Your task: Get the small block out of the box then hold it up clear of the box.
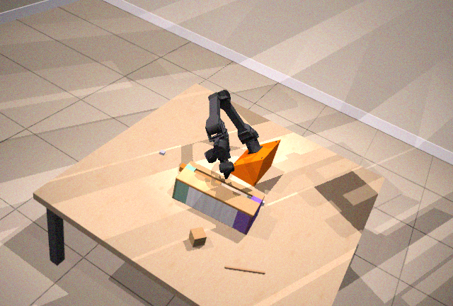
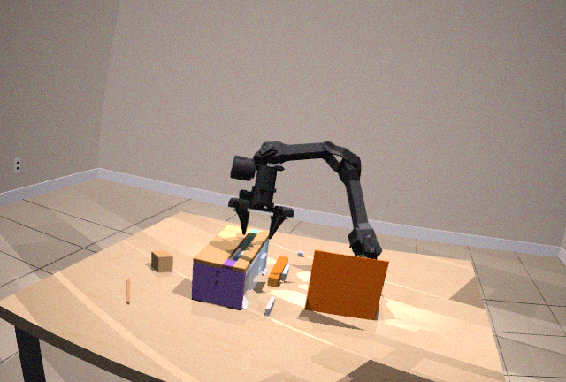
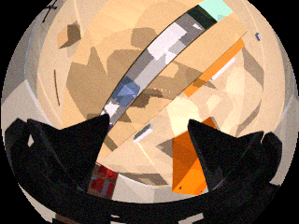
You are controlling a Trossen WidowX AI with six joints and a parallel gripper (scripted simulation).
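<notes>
My gripper tip is 10 cm above the box, 2 cm to the right of it and 2 cm short of it. Also, from my gripper tip: brown cube (28 cm ahead, 13 cm below, 8 cm to the left); small blue block (7 cm below, 4 cm to the left, 3 cm ahead); tiny grey piece (38 cm to the right, 15 cm below, 4 cm behind).
</notes>
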